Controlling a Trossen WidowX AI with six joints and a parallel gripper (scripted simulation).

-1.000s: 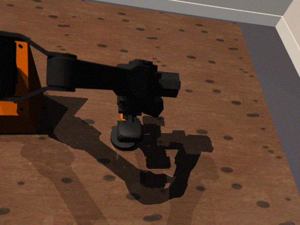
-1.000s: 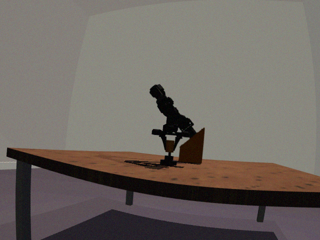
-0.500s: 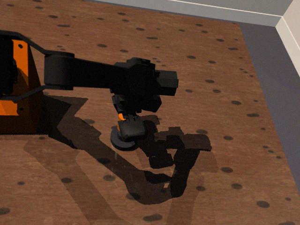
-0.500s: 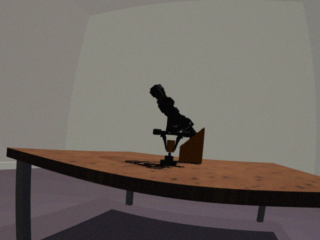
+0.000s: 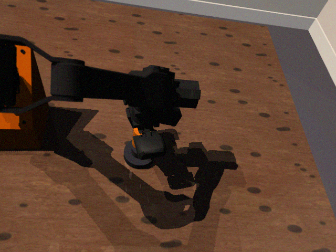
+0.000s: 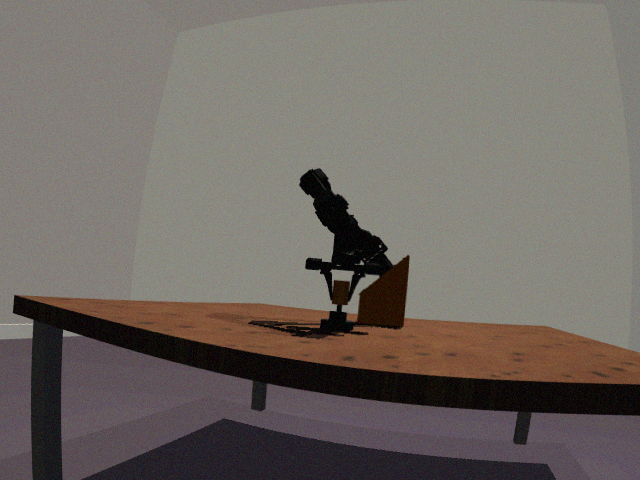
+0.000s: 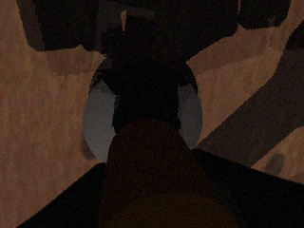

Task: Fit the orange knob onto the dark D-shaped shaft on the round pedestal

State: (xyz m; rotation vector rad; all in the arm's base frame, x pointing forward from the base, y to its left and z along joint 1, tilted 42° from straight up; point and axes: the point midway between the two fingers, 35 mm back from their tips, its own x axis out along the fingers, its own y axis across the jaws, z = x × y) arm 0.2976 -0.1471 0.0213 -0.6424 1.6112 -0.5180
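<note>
Now: gripper tip 2 cm below the knob. Also, from my gripper tip: dark pedestal 4 cm below.
</note>
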